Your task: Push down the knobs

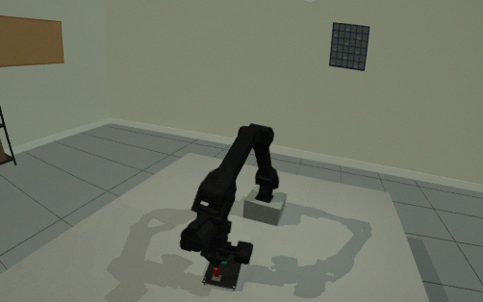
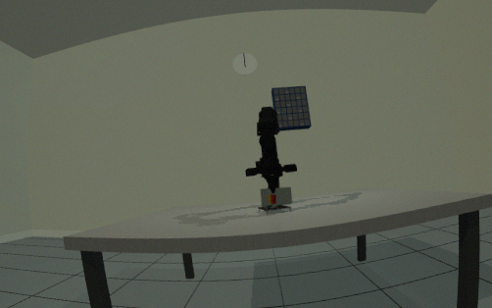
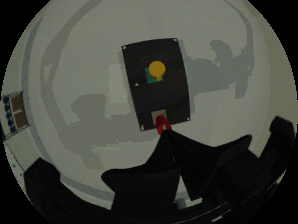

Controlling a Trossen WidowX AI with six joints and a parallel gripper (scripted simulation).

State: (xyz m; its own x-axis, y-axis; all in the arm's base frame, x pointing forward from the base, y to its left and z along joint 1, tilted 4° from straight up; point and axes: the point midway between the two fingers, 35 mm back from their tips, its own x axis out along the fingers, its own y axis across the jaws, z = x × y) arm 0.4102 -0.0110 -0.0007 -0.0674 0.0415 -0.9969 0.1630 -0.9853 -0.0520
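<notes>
Right now my gripper tip is 20 mm above the red knob. Round my gripper tip: yellow knob (70 mm behind, 20 mm below, 10 mm to the right).
</notes>
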